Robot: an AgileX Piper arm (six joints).
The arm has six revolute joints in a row. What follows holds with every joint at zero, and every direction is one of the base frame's.
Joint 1 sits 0.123 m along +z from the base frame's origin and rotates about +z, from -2.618 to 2.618 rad.
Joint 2 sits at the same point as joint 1 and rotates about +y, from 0 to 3.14 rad.
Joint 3 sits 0.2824 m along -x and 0.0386 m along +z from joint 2 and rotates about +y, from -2.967 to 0 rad.
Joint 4 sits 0.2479 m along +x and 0.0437 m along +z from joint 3 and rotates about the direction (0.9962, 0, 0.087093), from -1.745 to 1.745 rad.
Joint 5 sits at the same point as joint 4 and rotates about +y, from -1.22 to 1.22 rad.
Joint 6 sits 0.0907 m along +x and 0.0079 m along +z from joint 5 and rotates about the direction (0.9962, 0, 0.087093), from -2.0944 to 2.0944 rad.
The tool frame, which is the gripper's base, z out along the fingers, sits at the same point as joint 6; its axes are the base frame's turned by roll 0, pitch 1.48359 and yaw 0 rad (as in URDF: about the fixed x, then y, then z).
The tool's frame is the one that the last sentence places.
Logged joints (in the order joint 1, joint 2, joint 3, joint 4, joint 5, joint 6), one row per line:
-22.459 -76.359 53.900 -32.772 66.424 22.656
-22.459 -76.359 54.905 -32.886 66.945 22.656
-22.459 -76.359 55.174 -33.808 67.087 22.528
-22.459 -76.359 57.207 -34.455 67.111 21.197
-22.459 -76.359 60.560 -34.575 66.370 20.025
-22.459 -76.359 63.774 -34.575 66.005 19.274
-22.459 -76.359 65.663 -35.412 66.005 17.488
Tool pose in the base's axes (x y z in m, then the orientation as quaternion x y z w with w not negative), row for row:
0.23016 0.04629 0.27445 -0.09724 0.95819 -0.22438 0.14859
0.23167 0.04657 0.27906 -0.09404 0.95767 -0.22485 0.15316
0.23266 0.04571 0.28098 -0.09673 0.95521 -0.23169 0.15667
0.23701 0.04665 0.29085 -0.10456 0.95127 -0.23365 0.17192
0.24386 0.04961 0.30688 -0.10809 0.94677 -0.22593 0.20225
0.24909 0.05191 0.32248 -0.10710 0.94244 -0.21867 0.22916
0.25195 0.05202 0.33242 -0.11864 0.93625 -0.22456 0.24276
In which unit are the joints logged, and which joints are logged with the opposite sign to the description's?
The joints are logged in degrees. Opposite sign: joint 1, joint 2, joint 3.
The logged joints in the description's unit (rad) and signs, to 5 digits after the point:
0.39198 1.33272 -0.94073 -0.57198 1.15932 0.39542
0.39198 1.33272 -0.95827 -0.57397 1.16841 0.39542
0.39198 1.33272 -0.96297 -0.59006 1.17089 0.39319
0.39198 1.33272 -0.99845 -0.60135 1.17131 0.36996
0.39198 1.33272 -1.05697 -0.60345 1.15838 0.34950
0.39198 1.33272 -1.11307 -0.60345 1.15200 0.33639
0.39198 1.33272 -1.14604 -0.61806 1.15200 0.30522

